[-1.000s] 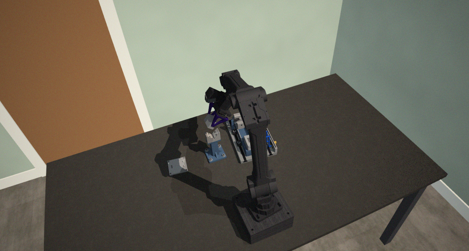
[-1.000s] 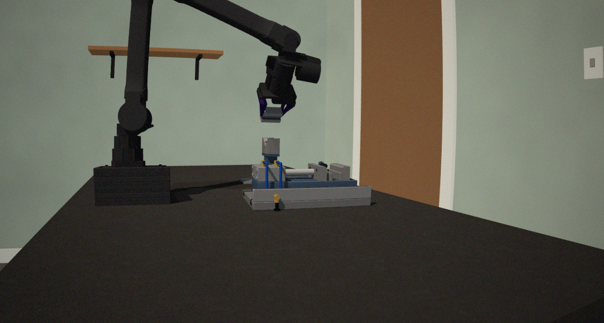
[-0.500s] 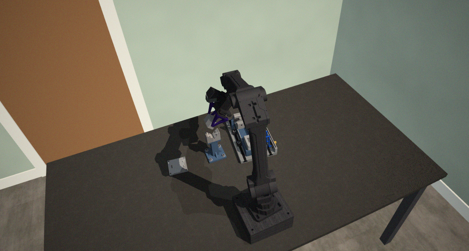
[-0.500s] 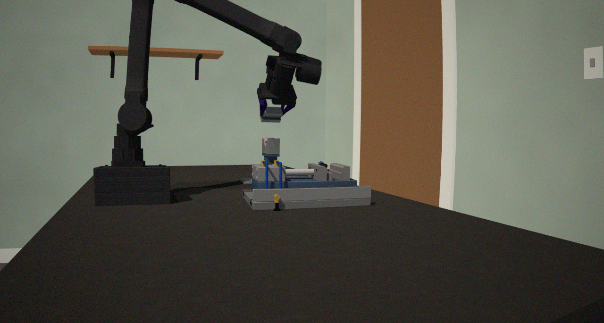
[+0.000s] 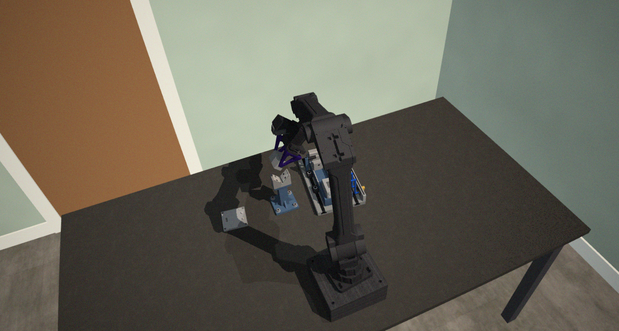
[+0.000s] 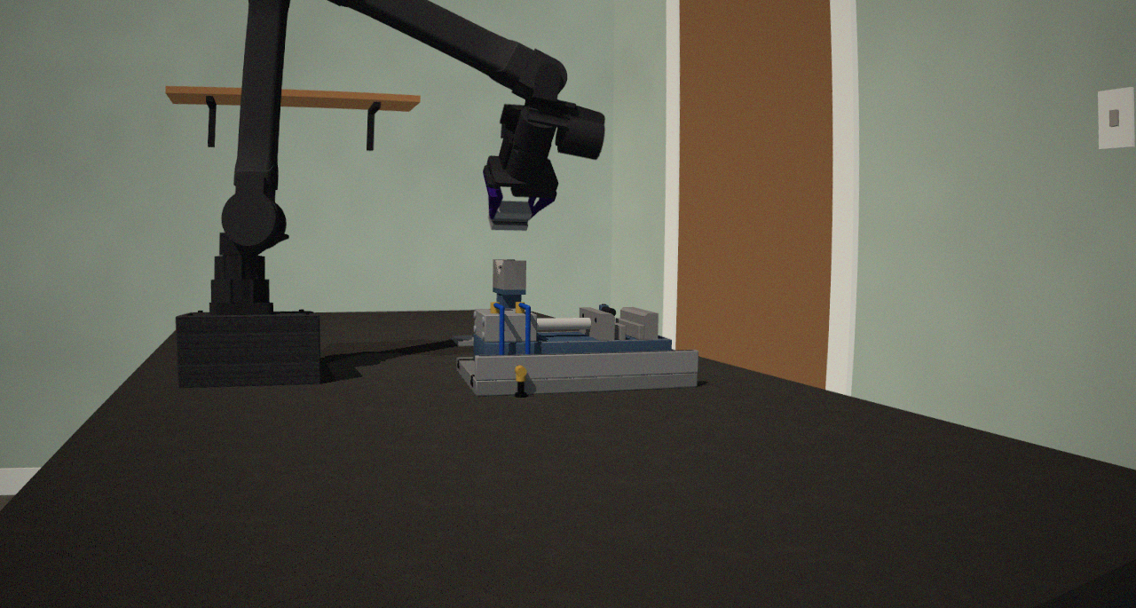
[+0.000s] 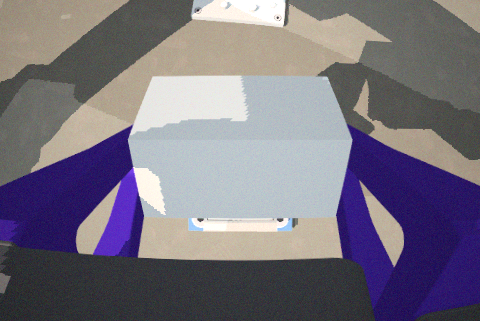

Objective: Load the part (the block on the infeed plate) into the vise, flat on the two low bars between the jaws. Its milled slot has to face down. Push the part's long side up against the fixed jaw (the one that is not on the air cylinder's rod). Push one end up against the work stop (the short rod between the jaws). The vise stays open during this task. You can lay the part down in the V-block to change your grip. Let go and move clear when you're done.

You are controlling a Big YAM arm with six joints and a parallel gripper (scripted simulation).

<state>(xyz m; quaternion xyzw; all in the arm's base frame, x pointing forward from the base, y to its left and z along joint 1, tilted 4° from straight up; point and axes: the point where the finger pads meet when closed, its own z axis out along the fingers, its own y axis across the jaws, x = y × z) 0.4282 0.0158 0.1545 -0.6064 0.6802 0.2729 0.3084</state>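
My hand is 10 mm above the part. From my hand the other things lie so: grey infeed plate: 230 mm below, 200 mm to the left, 20 mm ahead.
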